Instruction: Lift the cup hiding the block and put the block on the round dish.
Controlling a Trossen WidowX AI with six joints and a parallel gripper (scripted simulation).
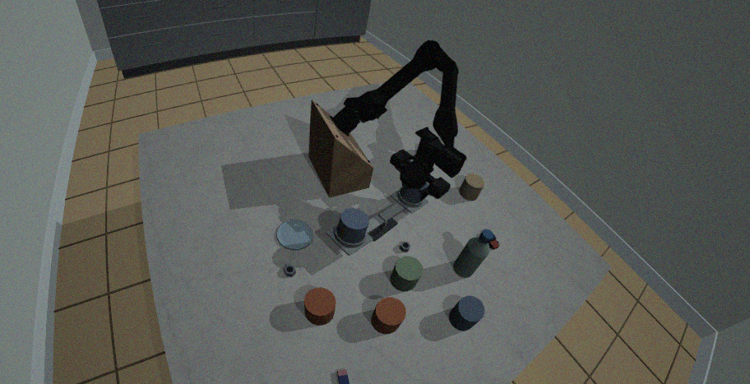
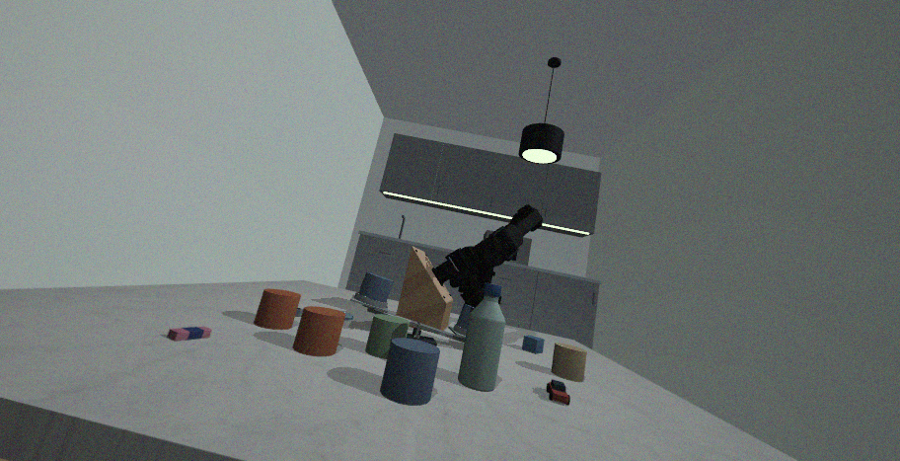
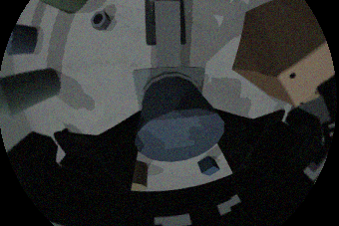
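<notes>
My gripper tip is now 5 cm short of the tan cylinder, 22 cm to the right of it and 2 cm above it. Also, from my gripper tip: grey-blue block 1 cm below; small balance 3 cm ahead, 13 cm to the right, 3 cm below; green cylinder 19 cm ahead, 17 cm to the right, 2 cm below.
</notes>
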